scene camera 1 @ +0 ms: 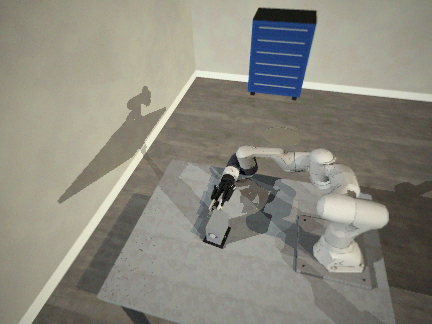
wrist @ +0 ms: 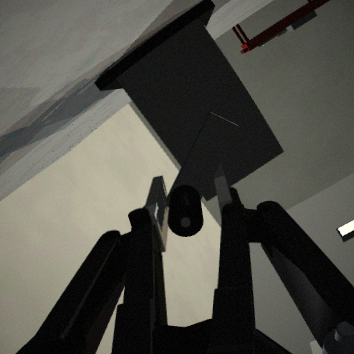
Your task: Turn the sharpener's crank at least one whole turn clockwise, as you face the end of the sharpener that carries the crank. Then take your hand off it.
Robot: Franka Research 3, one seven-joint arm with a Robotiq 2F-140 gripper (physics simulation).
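The sharpener (scene camera 1: 218, 225) (wrist: 185, 70) is a grey box upright on a black base (scene camera 1: 214, 243) (wrist: 155, 46), near the middle of the table. In the wrist view its crank end looks dark. A flat crank arm (wrist: 199, 152) slants down across it to a black round handle (wrist: 185, 215), which points toward the camera. In the scene view the handle cannot be made out. My gripper (scene camera 1: 216, 205) (wrist: 189, 185) is at the crank end, partly open, with the handle between its fingers. The left pad is close beside the handle; a gap shows between handle and right pad.
The table (scene camera 1: 200, 285) carries the sharpener and the robot's base (scene camera 1: 340, 255), at the right. A blue drawer cabinet (scene camera 1: 282, 57) stands on the floor by the back wall. A red frame (wrist: 285, 27) shows at the wrist view's top right.
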